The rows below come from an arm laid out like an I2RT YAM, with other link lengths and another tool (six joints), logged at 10 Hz.
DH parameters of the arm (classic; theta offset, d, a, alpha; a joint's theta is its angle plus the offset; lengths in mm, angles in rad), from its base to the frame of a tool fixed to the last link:
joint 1: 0 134.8 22.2 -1.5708
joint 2: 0 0 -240.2 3.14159
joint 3: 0.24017 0 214.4 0
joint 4: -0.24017 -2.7 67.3 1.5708
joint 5: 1.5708 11.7 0 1.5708
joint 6: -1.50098 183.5 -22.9 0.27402
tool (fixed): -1.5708 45.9 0 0
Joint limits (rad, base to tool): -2.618..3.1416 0..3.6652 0..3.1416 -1.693..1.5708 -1.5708..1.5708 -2.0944..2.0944
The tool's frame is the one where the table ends.
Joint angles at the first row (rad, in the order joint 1, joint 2, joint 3, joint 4, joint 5, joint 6):
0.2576 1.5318 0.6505 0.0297 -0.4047 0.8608
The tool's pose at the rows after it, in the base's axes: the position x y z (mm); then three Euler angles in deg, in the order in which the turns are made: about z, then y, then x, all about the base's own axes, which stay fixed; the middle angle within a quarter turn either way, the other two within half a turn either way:
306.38 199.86 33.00 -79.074 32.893 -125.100
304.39 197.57 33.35 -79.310 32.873 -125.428
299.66 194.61 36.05 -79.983 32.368 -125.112
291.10 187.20 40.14 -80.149 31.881 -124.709
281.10 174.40 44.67 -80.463 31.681 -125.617
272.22 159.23 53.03 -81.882 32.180 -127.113
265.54 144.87 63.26 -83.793 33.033 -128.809
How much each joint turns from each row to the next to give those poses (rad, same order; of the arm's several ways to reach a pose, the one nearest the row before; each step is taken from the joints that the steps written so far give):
-0.0017 0.0061 -0.0008 -0.0036 0.0012 -0.0026
-0.0033 -0.0135 -0.0049 -0.0122 0.0027 -0.0105
-0.0144 -0.0258 -0.0076 -0.0248 -0.0164 -0.0237
-0.0348 -0.0483 -0.0188 -0.0448 -0.0322 -0.0325
-0.0428 -0.0689 -0.0114 -0.0835 -0.0153 -0.0552
-0.0415 -0.0909 0.0004 -0.1062 0.0050 -0.0701
-0.0347 -0.0875 0.0150 -0.1064 0.0165 -0.0694

